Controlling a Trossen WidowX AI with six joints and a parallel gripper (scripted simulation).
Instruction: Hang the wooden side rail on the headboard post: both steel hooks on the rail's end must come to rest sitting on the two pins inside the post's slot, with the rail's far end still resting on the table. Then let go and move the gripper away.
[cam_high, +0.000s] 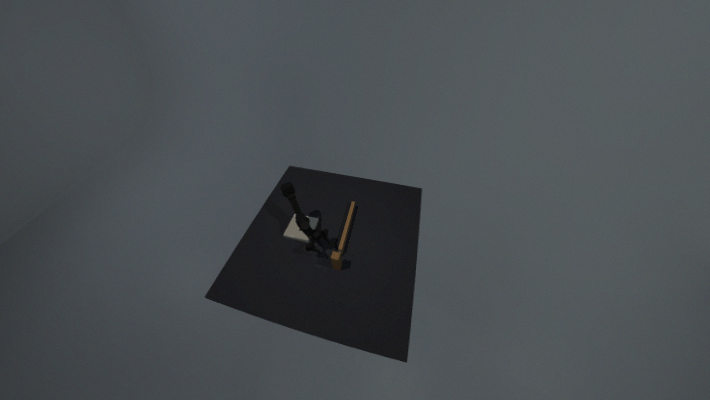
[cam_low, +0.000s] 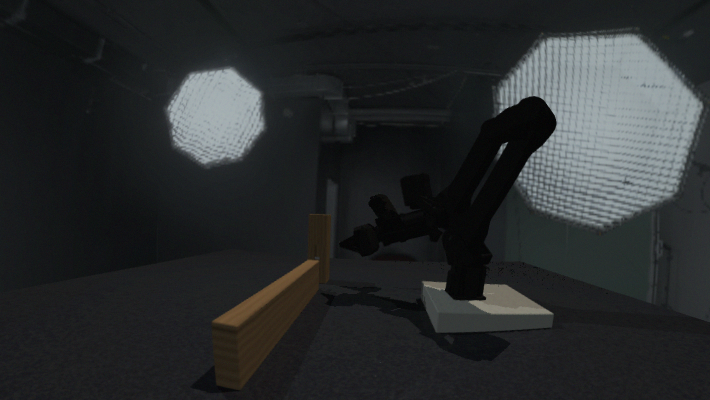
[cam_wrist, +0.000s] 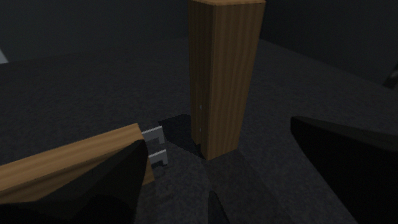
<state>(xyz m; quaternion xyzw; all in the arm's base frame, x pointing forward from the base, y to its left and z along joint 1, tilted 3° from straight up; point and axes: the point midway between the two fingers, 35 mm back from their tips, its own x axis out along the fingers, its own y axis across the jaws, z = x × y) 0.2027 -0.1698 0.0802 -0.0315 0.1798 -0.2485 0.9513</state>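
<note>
The headboard post is 8 cm ahead of my gripper tip, 6 cm to the right of it and 3 cm below it.
</note>
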